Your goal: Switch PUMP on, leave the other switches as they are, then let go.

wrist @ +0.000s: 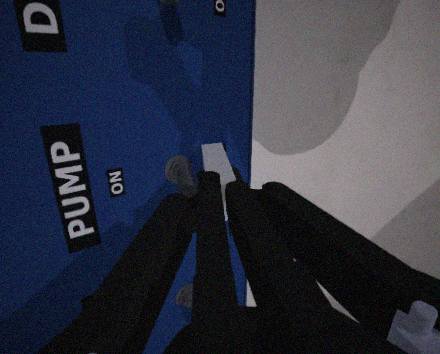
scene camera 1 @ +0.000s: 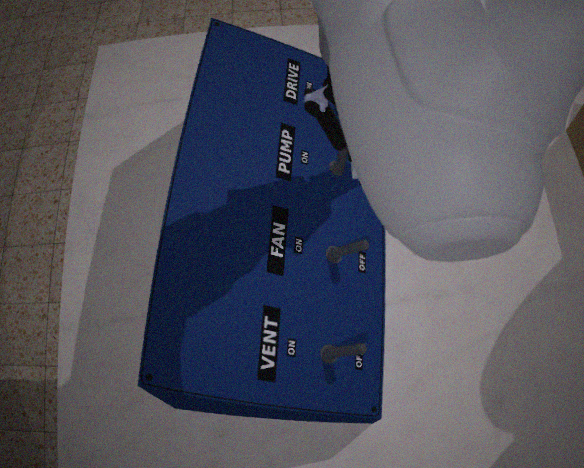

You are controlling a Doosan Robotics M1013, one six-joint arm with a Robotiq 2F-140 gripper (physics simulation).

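Places are measured from the arm's base along level axes (x ahead, y left, z up), in metres.
Pixels of known places: gripper, fingertip midpoint: (wrist: 212,160).
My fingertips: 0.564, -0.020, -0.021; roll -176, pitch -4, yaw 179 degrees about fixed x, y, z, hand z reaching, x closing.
For each thing: its top centre in the pictures, then the offset to it from my fingertips, as dx, dy, dz. Level surfaces: height alone.
- PUMP lever, middle of its top: (wrist: 188,194) (scene camera 1: 343,146) +0.023, +0.002, +0.055
- FAN lever, middle of its top: (scene camera 1: 352,242) +0.021, +0.122, +0.044
- VENT lever, middle of its top: (scene camera 1: 348,346) +0.032, +0.242, +0.044
- pale table, its level: dz -0.087
The PUMP lever (scene camera 1: 338,164) (wrist: 181,172) on the blue panel (scene camera 1: 240,115) (wrist: 120,95) is turned partway, pointing at neither the ON mark nor straight across toward the OFF side; its far end is hidden behind the gripper. My gripper (scene camera 1: 355,172) (wrist: 212,160) is shut with nothing between its fingers, right beside the PUMP lever; whether they touch is hard to tell. The arm covers much of the gripper in the scene view. The FAN lever (scene camera 1: 347,250) and the VENT lever (scene camera 1: 345,351) point to OFF. The DRIVE lever's setting is hidden.
The panel stands on a pale table (scene camera 1: 430,320) (wrist: 300,65). The thick grey arm (scene camera 1: 450,140) hangs over the panel's upper right side and casts shadows across it. A speckled tiled floor (scene camera 1: 30,200) shows at the left.
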